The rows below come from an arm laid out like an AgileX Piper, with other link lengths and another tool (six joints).
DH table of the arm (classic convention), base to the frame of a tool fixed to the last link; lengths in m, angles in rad. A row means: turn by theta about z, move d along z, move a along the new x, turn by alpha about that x. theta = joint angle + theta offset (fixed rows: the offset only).
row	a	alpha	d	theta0
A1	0	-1.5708	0.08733	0
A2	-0.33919	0	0	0.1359
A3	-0.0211	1.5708	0	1.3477
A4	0	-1.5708	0.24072	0
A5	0	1.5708	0	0
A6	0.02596	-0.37	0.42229	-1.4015
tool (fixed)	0	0	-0.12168	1.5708
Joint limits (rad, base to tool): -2.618..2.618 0..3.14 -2.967..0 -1.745..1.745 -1.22..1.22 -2.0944..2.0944
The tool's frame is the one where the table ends.
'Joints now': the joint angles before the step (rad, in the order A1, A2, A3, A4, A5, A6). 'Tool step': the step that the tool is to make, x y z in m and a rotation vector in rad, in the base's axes. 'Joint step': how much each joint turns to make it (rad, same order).
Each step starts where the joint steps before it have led.
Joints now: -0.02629 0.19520 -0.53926 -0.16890 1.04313 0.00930
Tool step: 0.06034 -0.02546 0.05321 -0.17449 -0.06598 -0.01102
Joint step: 0.00004 0.22225 -0.00001 -0.19719 -0.29317 0.04435
